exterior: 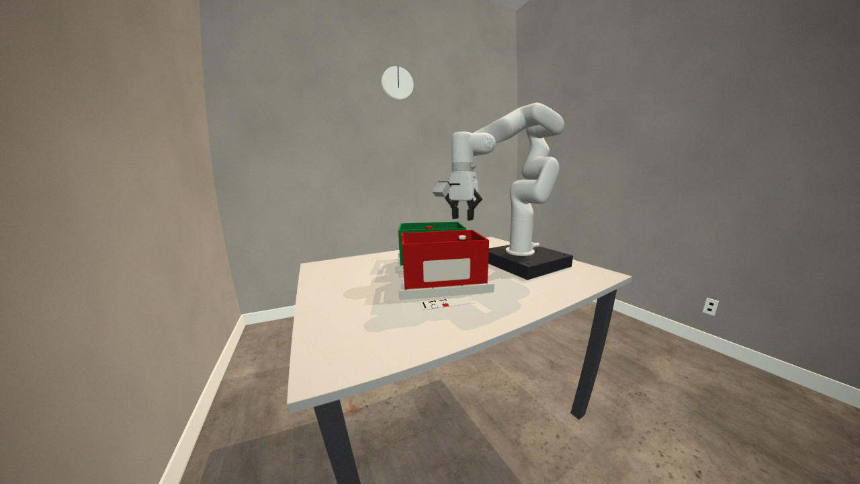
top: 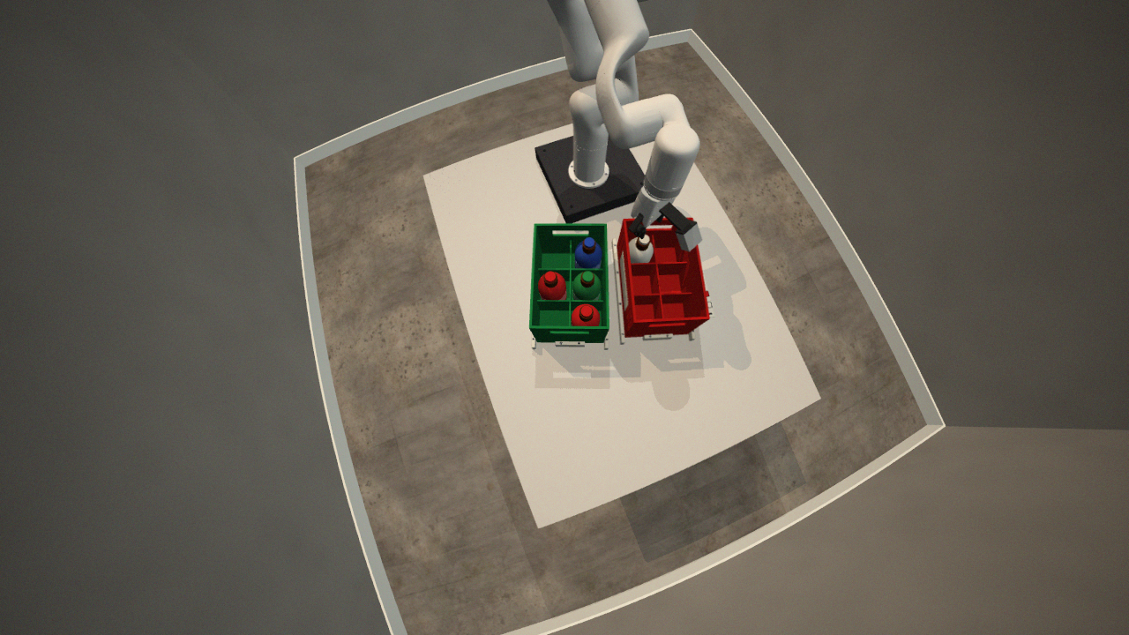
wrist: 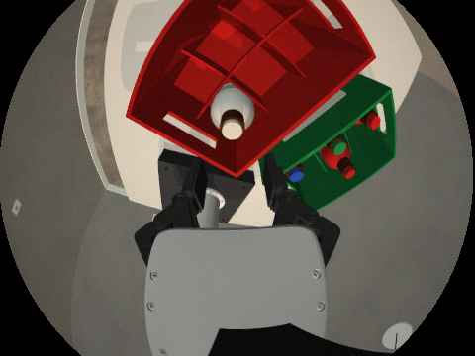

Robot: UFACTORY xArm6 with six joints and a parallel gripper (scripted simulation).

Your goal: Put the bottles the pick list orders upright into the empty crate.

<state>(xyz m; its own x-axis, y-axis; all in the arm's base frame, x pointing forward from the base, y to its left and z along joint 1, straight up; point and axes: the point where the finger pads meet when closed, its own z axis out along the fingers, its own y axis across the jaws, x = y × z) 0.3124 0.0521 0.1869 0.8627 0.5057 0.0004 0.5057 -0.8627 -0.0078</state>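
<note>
My gripper is now 160 mm to the left of the green bottle, 150 mm above it and 70 mm short of it. Round my hand: red crate: 160 mm below, 90 mm ahead, 30 mm to the left; white bottle: 150 mm below; blue bottle: 150 mm below, 130 mm to the right, 20 mm behind.
</note>
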